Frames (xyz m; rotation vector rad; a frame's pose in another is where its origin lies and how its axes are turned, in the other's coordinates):
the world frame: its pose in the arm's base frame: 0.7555 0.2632 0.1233 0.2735 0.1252 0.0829
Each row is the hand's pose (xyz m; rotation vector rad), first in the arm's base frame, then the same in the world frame.
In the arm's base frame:
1: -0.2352 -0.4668 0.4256 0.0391 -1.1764 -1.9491
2: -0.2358 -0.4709 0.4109 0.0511 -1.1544 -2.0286
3: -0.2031 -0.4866 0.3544 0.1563 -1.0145 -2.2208
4: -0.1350 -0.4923 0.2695 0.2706 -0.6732 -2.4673
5: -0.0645 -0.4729 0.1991 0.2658 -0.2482 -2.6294
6: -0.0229 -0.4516 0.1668 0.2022 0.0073 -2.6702
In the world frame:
1: -1.0854 -0.5536 0.3482 -0.0325 -1.5405 -1.8615
2: -1.0847 -0.5615 0.3352 -0.0066 -1.5264 -1.9426
3: -1.0476 -0.5941 0.2898 0.1339 -1.4043 -2.1404
4: -0.9714 -0.6273 0.2193 0.2973 -1.0830 -2.4130
5: -0.8919 -0.6325 0.1565 0.3325 -0.6676 -2.6223
6: -0.8450 -0.6236 0.1256 0.2853 -0.4113 -2.6987

